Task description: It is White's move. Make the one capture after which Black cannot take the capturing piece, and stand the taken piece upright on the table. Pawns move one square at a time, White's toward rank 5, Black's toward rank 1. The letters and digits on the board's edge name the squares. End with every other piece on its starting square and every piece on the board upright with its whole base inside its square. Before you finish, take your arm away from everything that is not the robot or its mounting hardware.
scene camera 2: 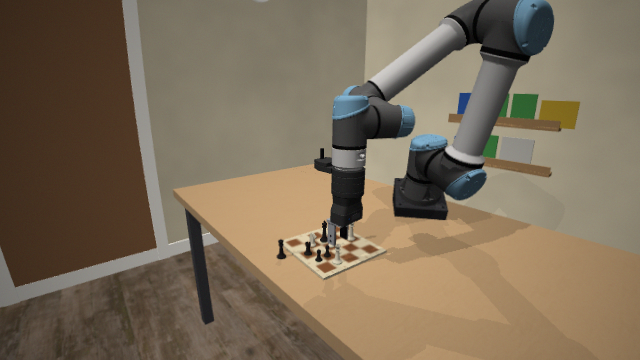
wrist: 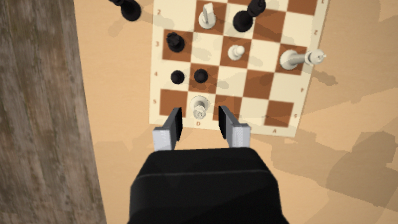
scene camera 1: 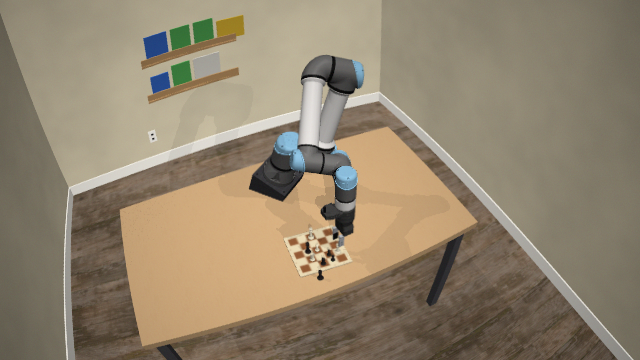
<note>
In view: my gripper (scene camera 2: 337,240) and a chessboard (scene camera 2: 352,253).
The chessboard shows as well in the wrist view (wrist: 255,88) and in scene camera 1 (scene camera 1: 296,246). My gripper is seen too in the wrist view (wrist: 200,116).
</note>
